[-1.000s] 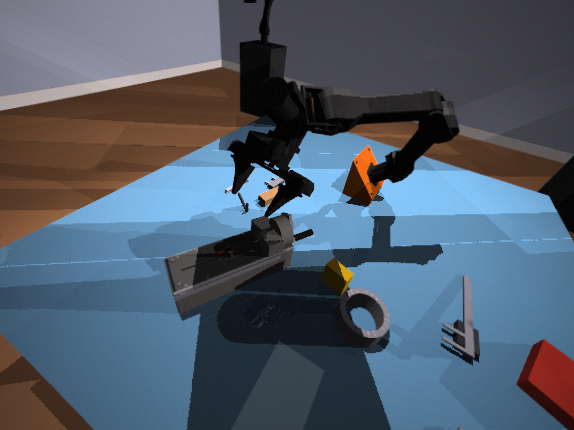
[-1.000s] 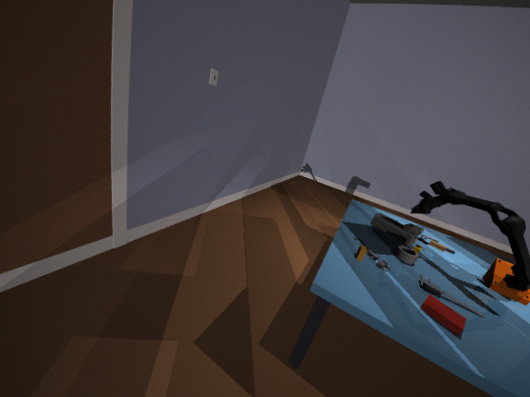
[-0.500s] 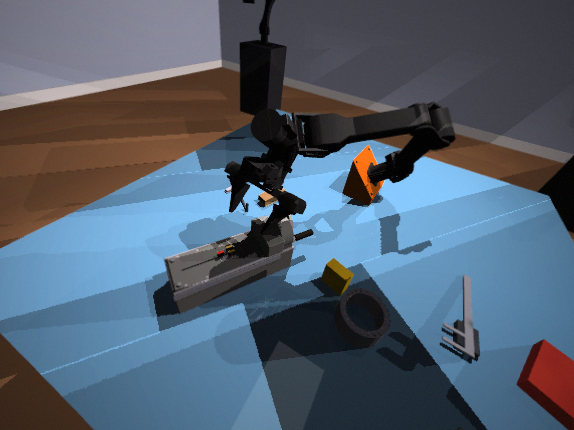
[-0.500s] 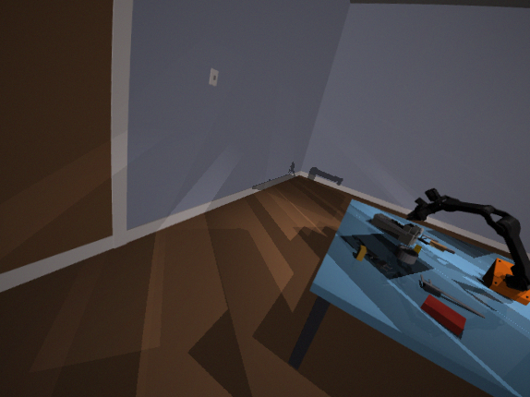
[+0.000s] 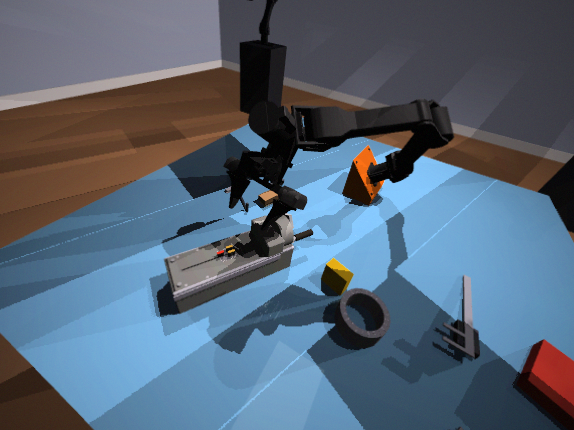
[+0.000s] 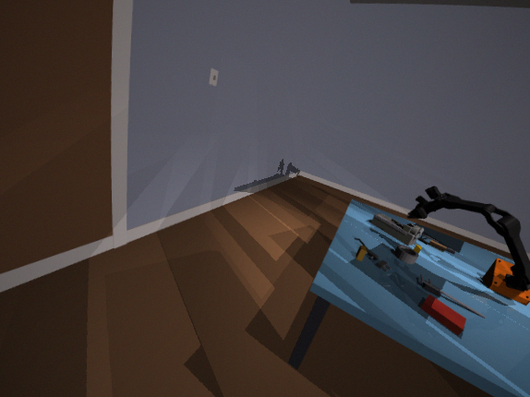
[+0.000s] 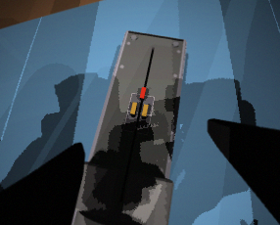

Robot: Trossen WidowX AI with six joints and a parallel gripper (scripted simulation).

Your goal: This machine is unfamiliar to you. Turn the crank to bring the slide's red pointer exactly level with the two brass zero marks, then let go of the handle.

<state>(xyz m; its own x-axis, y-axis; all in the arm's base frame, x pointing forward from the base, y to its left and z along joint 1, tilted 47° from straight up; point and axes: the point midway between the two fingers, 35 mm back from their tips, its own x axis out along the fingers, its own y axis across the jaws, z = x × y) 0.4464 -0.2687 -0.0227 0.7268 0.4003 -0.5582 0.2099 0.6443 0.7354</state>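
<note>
Now: gripper tip 10 cm to the right of the dark crank handle, 10 cm past it and 9 cm above it. Round my gripper tip: yellow block: 21 cm to the left, 12 cm below, 5 cm behind; red pointer: 7 cm below, 6 cm ahead, 2 cm to the right; brown block: 25 cm behind, 14 cm below, 6 cm to the right.
</note>
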